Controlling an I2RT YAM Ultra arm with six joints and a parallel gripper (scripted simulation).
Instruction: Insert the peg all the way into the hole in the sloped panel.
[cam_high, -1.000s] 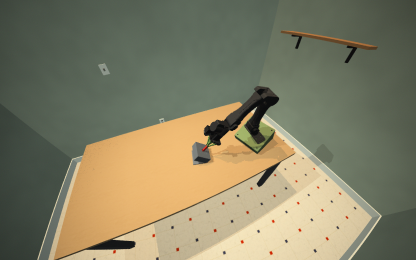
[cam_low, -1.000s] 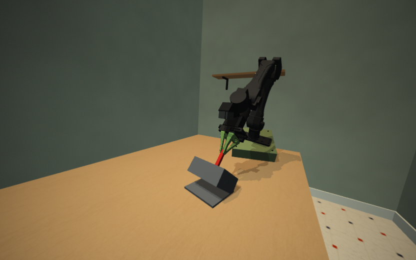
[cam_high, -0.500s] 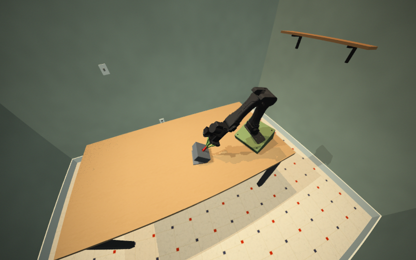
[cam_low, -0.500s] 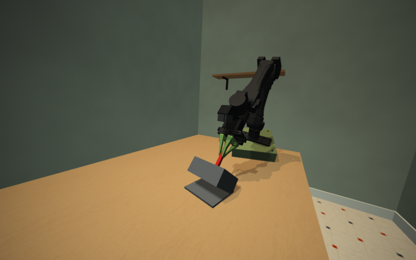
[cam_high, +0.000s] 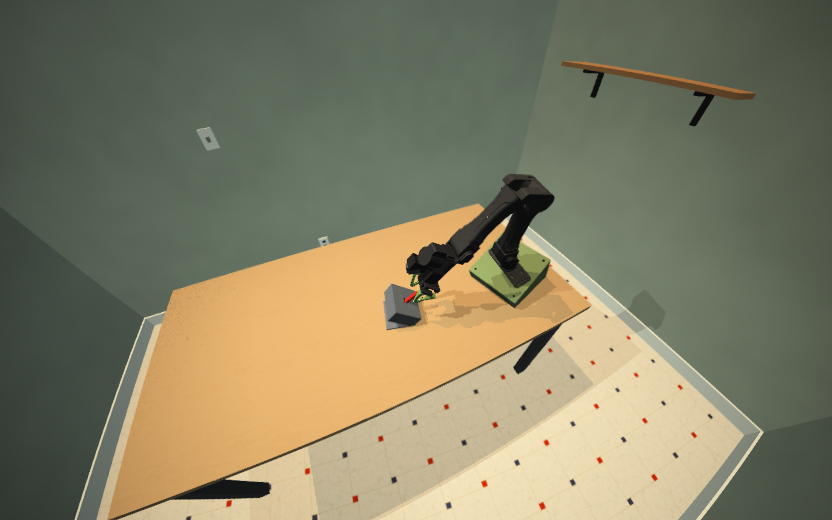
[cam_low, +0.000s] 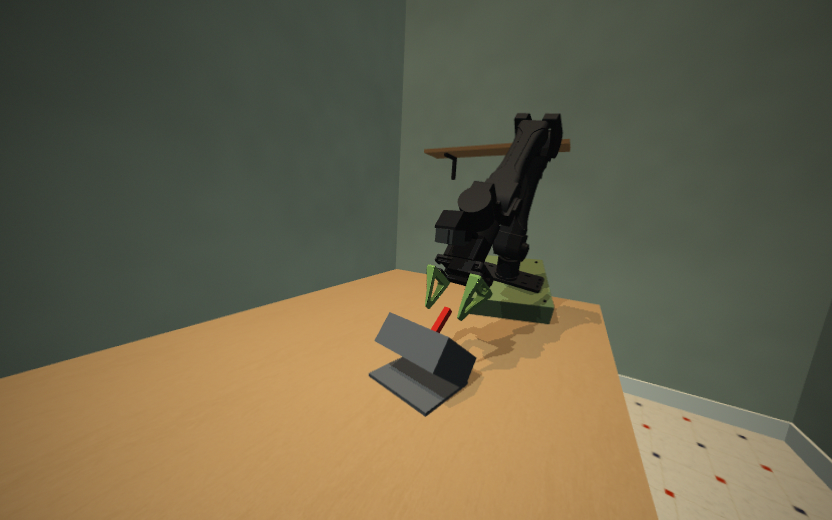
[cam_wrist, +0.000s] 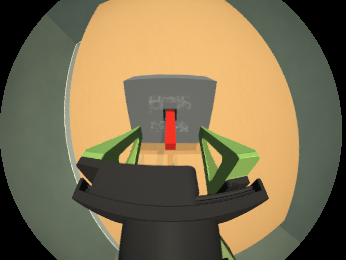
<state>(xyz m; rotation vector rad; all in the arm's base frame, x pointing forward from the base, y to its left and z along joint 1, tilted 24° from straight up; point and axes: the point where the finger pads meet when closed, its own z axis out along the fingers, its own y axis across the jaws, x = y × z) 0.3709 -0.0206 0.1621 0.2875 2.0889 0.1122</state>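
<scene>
My gripper is now 2 cm short of the red peg and 3 cm above it.
</scene>
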